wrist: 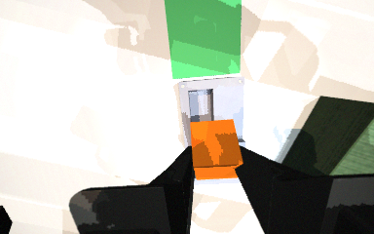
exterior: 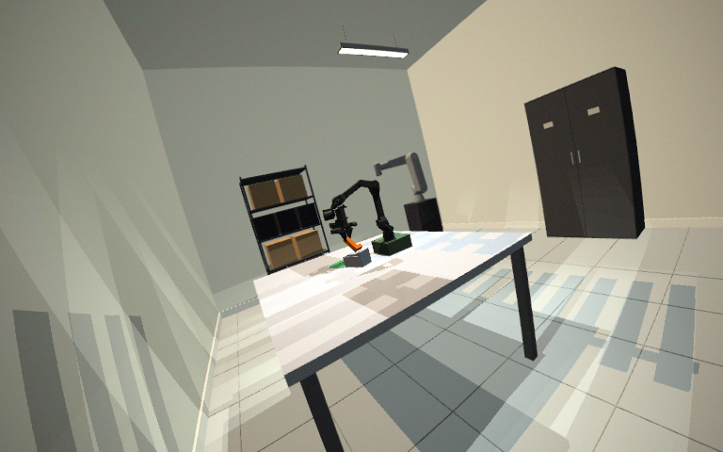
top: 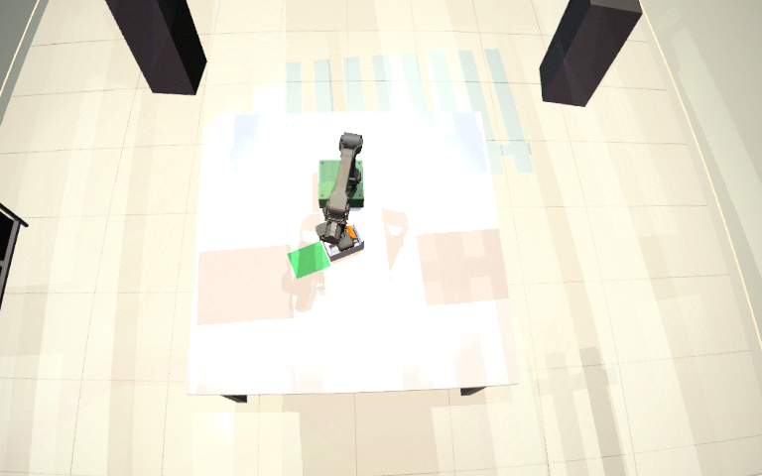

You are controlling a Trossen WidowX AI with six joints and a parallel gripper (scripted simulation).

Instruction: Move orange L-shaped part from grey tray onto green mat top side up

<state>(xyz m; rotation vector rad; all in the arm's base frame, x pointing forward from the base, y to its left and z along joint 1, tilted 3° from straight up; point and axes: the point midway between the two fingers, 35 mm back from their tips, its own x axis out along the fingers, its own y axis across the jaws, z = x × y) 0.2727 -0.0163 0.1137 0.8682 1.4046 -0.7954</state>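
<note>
Right now the green mat is 5 cm ahead of my gripper tip, 12 cm to the right of it and 17 cm below it. Also, from my gripper tip: orange part 3 cm behind, 2 cm to the left, 3 cm below.
</note>
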